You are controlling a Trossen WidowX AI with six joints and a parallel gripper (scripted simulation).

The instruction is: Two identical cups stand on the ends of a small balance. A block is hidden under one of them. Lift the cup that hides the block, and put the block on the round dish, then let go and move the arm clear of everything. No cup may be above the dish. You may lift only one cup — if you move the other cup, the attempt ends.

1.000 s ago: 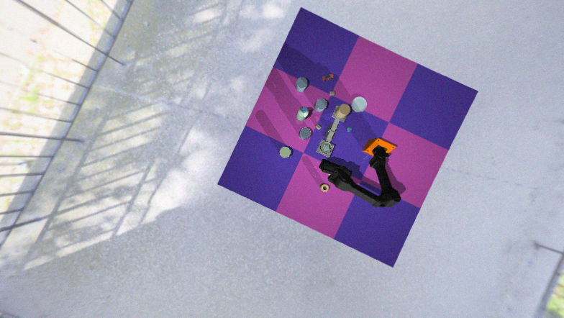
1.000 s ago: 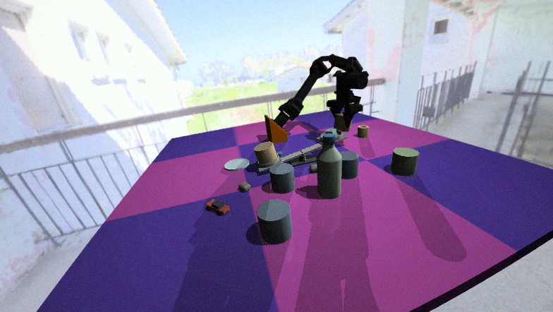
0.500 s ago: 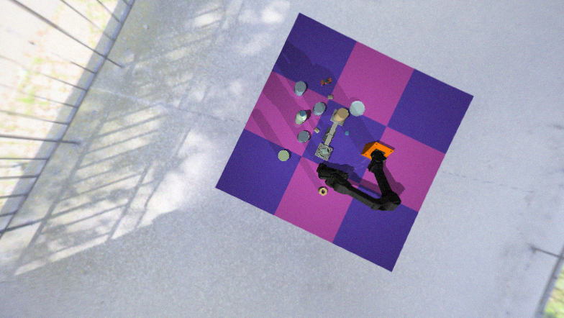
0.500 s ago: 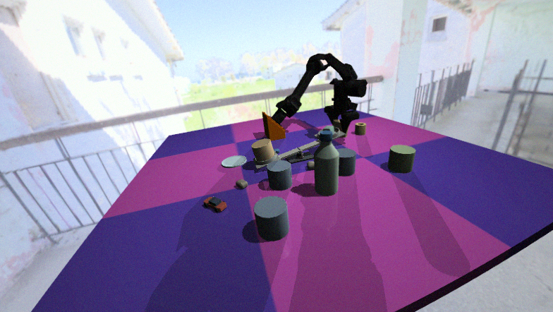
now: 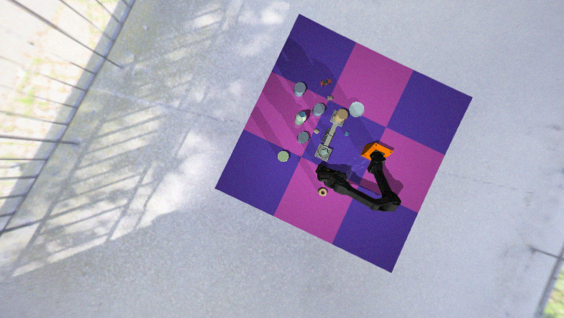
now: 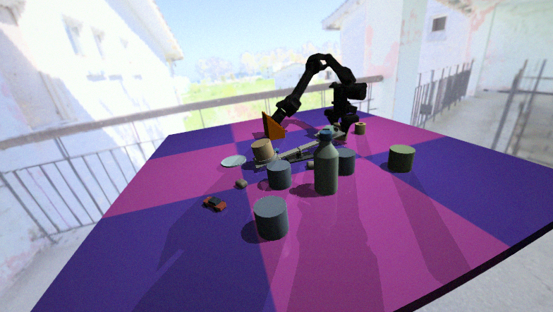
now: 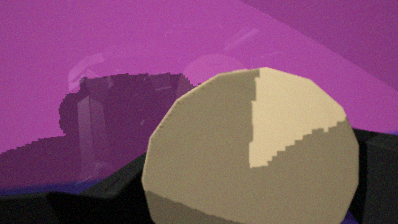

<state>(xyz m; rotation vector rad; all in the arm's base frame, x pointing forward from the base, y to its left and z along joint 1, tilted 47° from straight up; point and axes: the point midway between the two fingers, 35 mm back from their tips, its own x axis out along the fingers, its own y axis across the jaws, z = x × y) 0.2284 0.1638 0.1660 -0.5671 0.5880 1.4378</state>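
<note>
My gripper tip is 9 cm short of the teal block, 11 cm to the left of it and 6 cm below it. Also, from my gripper tip: tan ring 2 cm behind, 12 cm to the left; then green cylinder 31 cm ahead, 3 cm to the left, 1 cm above; then tan cup 8 cm ahead, 39 cm to the right, 4 cm above.
</note>
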